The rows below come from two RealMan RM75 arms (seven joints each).
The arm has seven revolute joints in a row. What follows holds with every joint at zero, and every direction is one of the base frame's. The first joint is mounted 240.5 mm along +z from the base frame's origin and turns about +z. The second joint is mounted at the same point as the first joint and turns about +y. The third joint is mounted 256 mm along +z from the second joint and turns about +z. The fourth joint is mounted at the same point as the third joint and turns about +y. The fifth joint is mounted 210 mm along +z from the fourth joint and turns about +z. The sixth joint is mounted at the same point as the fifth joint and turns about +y. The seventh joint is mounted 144 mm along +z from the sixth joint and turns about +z. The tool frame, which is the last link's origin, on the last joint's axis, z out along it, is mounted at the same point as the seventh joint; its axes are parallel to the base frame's.
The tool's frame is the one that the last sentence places.
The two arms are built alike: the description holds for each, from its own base.
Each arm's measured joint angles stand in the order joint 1, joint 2, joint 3, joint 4, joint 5, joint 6, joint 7.
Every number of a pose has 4 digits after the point. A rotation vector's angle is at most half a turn.
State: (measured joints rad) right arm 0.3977 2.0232 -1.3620 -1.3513 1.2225 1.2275 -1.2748; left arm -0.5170 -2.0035 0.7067 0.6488 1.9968 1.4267 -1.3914
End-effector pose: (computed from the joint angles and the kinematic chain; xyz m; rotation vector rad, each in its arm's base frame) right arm 0.1644 0.3547 0.0173 -2.7177 0.2809 0.3102; left arm -0.2916 0.3484 0.0285 -2.6049 -0.6455 -0.5234
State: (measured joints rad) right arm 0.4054 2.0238 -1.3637 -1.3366 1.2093 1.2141 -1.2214; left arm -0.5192 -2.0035 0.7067 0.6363 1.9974 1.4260 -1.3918
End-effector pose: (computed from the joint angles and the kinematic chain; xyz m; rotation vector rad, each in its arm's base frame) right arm 0.1665 0.3575 0.0154 -2.7067 0.3592 0.3083; left arm -0.2920 0.3476 0.0261 -2.6088 -0.6581 -0.5280
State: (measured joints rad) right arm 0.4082 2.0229 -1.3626 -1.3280 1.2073 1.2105 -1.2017; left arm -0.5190 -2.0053 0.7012 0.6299 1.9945 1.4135 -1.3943
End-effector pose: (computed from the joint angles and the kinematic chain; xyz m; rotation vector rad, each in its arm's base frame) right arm 0.1680 0.3585 0.0150 -2.7022 0.3931 0.3098; left arm -0.2934 0.3484 0.0255 -2.5928 -0.6737 -0.5316
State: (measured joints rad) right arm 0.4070 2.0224 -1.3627 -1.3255 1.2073 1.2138 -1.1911; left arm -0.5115 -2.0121 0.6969 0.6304 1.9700 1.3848 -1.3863
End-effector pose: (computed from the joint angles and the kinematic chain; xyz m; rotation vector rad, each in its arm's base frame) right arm 0.1691 0.3579 0.0146 -2.7043 0.4124 0.3104; left arm -0.2953 0.3504 0.0259 -2.5499 -0.6794 -0.5455
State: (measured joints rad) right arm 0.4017 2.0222 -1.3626 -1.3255 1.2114 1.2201 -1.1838; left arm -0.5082 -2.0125 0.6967 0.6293 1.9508 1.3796 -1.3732
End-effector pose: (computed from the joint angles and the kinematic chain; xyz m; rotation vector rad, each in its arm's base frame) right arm 0.1705 0.3562 0.0144 -2.7082 0.4307 0.3149; left arm -0.2951 0.3511 0.0272 -2.5347 -0.6674 -0.5596
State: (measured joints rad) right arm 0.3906 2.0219 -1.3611 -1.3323 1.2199 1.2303 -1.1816; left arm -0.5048 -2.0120 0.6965 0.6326 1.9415 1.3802 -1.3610
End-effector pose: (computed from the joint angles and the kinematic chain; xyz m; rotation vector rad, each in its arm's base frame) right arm 0.1720 0.3531 0.0153 -2.7125 0.4426 0.3239; left arm -0.2952 0.3512 0.0287 -2.5289 -0.6508 -0.5637
